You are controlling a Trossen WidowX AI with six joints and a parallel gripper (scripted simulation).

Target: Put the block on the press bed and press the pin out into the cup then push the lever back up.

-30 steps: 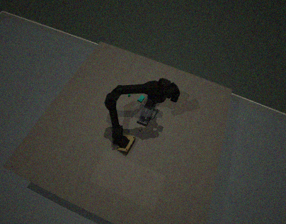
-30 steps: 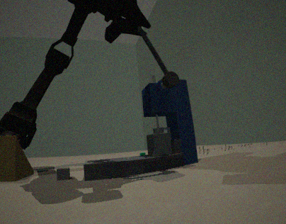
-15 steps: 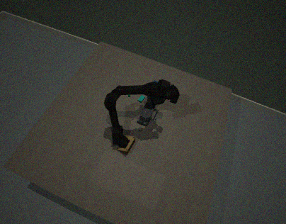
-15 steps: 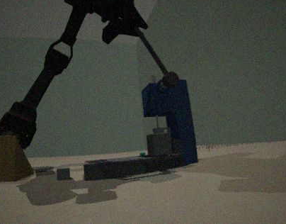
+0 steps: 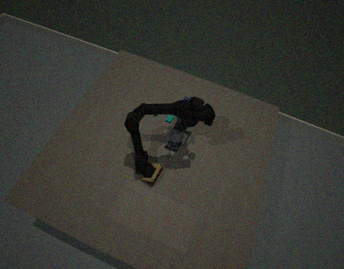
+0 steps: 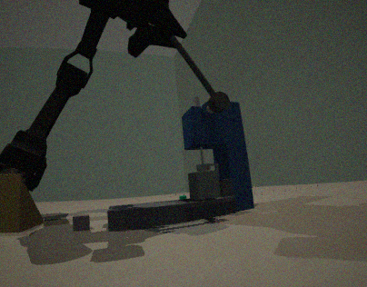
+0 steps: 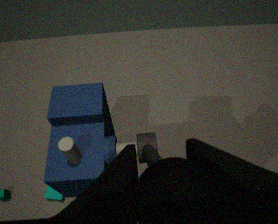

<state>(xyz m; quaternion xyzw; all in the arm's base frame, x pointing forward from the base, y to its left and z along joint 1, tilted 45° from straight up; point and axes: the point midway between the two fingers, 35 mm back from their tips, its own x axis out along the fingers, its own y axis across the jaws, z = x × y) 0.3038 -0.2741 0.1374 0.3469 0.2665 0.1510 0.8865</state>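
The dark lever is 10 mm ahead of my gripper tip, 10 mm to the left of it and 50 mm below it. From my gripper tip the other things lie so: pale round pin: 40 mm ahead, 80 mm to the left, 240 mm below; then teal block: 60 mm ahead, 170 mm to the left, 300 mm below; then thin punch: 40 mm ahead, 80 mm to the left, 160 mm below.
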